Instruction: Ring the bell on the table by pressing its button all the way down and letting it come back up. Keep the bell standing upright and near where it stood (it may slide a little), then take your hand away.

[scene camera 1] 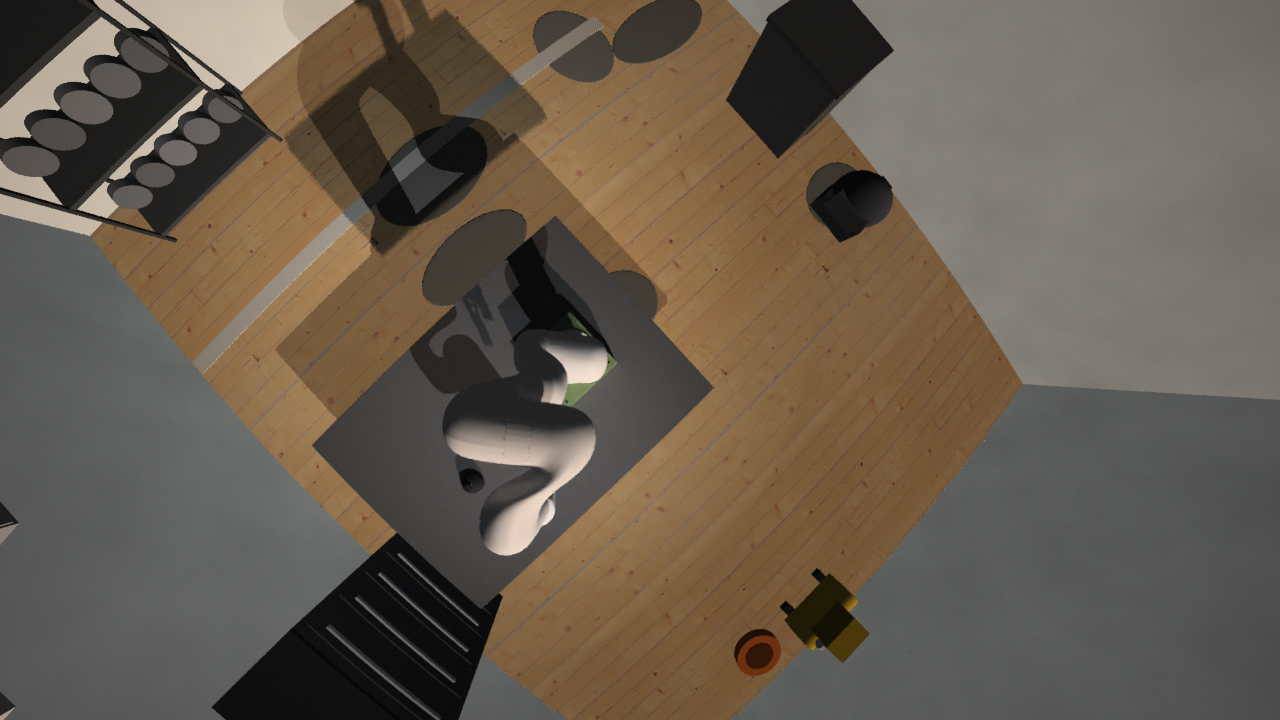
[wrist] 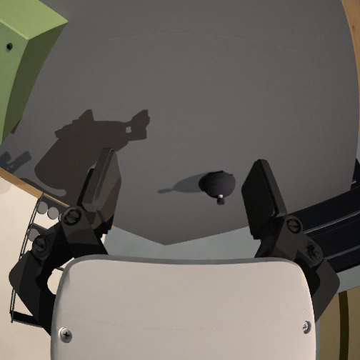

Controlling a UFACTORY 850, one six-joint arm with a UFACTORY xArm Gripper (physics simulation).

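The bell is a small dark dome with a little knob. The bell (scene camera 1: 471, 480) (wrist: 217, 184) stands on the dark grey table (scene camera 1: 653, 385) (wrist: 225, 90), beside the bent white arm in the scene view and between the two fingers as seen in the wrist view, closer to the right one. It looks upright, and its thin shadow falls to the left. My gripper (wrist: 185, 168) is wide open and empty; its fingers look raised above the table and apart from the bell. In the scene view the arm hides the fingers.
A green block (scene camera 1: 586, 391) (wrist: 30, 65) is at the arm's base, at the upper left of the wrist view. A black slatted unit (scene camera 1: 358, 662) (wrist: 335, 220) stands by the table's near corner. A rack (scene camera 1: 214, 170) is at the upper left of the scene view.
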